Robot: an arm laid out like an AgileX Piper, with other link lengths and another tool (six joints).
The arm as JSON. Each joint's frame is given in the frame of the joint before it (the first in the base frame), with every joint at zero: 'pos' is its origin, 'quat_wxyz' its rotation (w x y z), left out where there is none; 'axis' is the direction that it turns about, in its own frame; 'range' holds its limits. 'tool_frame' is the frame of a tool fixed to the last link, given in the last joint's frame.
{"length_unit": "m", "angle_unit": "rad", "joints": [
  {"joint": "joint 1", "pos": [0.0, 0.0, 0.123], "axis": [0.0, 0.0, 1.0], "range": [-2.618, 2.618]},
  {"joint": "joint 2", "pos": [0.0, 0.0, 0.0], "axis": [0.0, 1.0, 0.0], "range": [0.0, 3.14]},
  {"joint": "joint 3", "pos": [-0.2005, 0.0, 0.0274], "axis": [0.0, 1.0, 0.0], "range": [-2.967, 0.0]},
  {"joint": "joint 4", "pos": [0.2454, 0.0, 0.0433], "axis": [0.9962, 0.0, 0.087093], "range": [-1.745, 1.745]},
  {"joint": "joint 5", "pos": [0.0, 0.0, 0.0], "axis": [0.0, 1.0, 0.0], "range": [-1.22, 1.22]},
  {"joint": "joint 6", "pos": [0.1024, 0.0, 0.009], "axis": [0.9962, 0.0, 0.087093], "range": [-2.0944, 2.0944]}
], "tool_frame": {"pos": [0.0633, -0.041, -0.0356], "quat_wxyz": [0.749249, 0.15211, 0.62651, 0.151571]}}
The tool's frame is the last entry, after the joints.
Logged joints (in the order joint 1, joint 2, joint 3, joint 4, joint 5, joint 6), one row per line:
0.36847, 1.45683, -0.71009, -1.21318, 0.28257, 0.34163
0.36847, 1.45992, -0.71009, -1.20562, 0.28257, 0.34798
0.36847, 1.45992, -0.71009, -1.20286, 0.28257, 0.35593
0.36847, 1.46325, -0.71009, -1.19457, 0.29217, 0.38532
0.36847, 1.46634, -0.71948, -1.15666, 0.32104, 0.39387
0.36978, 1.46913, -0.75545, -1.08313, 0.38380, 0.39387
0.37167, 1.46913, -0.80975, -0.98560, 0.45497, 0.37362
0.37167, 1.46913, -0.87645, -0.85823, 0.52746, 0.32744
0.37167, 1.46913, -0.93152, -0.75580, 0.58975, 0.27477
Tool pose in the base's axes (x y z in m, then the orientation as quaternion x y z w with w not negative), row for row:
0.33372, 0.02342, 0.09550, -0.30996, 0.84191, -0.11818, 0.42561
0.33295, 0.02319, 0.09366, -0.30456, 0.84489, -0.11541, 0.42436
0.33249, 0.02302, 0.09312, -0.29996, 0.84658, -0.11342, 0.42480
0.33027, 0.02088, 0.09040, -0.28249, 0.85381, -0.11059, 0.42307
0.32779, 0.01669, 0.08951, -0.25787, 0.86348, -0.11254, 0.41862
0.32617, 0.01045, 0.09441, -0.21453, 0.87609, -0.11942, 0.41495
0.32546, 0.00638, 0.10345, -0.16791, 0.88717, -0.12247, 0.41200
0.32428, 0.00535, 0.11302, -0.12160, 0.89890, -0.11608, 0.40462
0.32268, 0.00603, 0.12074, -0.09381, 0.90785, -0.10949, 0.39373
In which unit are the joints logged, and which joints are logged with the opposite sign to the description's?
The joints are logged in radians. Opposite sign: none.
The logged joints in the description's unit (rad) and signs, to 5 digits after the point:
0.36847, 1.45683, -0.71009, -1.21318, 0.28257, 0.34163
0.36847, 1.45992, -0.71009, -1.20562, 0.28257, 0.34798
0.36847, 1.45992, -0.71009, -1.20286, 0.28257, 0.35593
0.36847, 1.46325, -0.71009, -1.19457, 0.29217, 0.38532
0.36847, 1.46634, -0.71948, -1.15666, 0.32104, 0.39387
0.36978, 1.46913, -0.75545, -1.08313, 0.38380, 0.39387
0.37167, 1.46913, -0.80975, -0.98560, 0.45497, 0.37362
0.37167, 1.46913, -0.87645, -0.85823, 0.52746, 0.32744
0.37167, 1.46913, -0.93152, -0.75580, 0.58975, 0.27477

